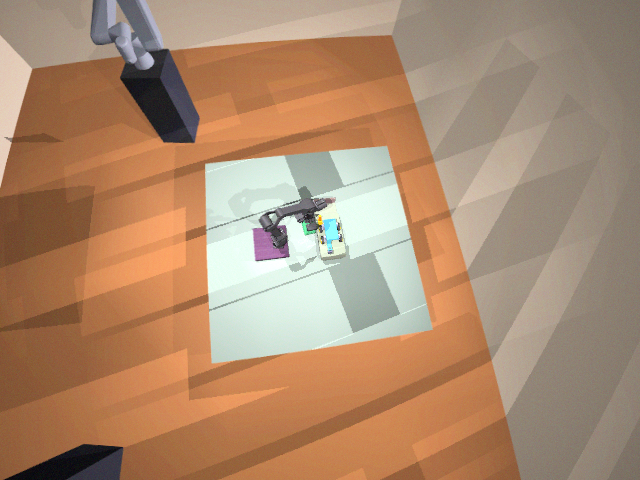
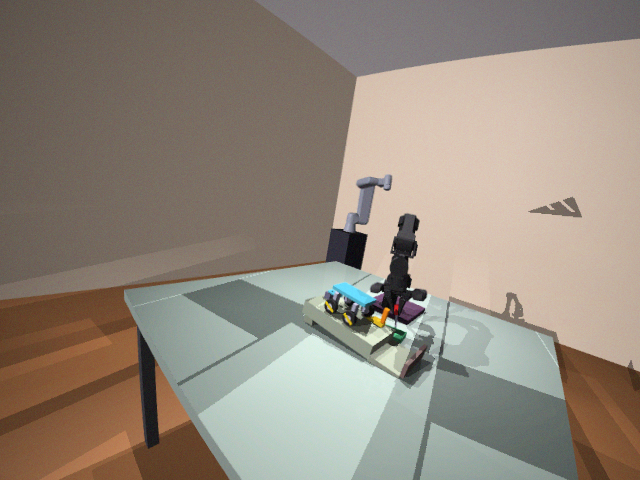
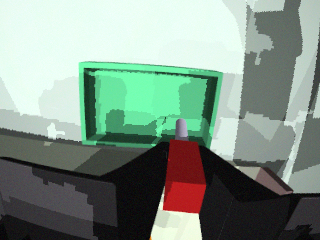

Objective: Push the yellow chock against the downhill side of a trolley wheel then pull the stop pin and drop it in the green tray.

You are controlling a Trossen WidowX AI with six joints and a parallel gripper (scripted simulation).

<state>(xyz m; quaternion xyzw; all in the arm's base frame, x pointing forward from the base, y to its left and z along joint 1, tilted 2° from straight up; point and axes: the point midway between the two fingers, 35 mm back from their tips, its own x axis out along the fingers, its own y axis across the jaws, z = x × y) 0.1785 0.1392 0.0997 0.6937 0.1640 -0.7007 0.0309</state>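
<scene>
Now: the green tray 20 mm to the right of my gripper tip and 90 mm below it. Also, from my gripper tip: blue-topped trolley (140 mm ahead, 100 mm to the right, 20 mm above); then stop pin (right at my gripper tip); then yellow chock (80 mm ahead, 20 mm to the right).
</scene>
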